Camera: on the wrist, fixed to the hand. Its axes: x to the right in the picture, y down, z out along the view.
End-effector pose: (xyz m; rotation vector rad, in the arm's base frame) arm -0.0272 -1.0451 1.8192 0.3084 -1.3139 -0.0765
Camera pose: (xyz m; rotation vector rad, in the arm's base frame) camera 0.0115 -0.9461 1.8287 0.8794 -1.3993 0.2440
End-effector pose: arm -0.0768 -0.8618 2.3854 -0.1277 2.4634 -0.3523
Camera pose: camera -0.1066 -0.7606 2.4016 0.0107 2.1578 -1.0741
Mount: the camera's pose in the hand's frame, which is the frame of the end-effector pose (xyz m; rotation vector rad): -0.0038 0.0927 -0.0528 0.6026 -0.0961 -0.0822
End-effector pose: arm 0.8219 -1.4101 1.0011 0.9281 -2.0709 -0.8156
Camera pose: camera 0.8334 -1.3700 1.0994 1.3147 -2.4278 -0.2670
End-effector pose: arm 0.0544 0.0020 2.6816 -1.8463 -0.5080 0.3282
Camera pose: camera 0.0923 -0.0685 2.6110 -1.2277 -0.4840 0.4589
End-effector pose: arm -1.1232 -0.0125 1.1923 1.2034 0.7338 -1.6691
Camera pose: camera -1.0174 -0.0030 1.1820 1.4969 0.2172 -2.0816
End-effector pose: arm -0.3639 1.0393 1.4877 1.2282 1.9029 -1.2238
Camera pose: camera -0.2772 1.1007 1.4770 1.3510 1.5729 -1.9534
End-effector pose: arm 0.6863 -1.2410 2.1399 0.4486 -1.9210 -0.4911
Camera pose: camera 0.7286 -1.1677 2.2050 0.9050 -2.1351 0.0313
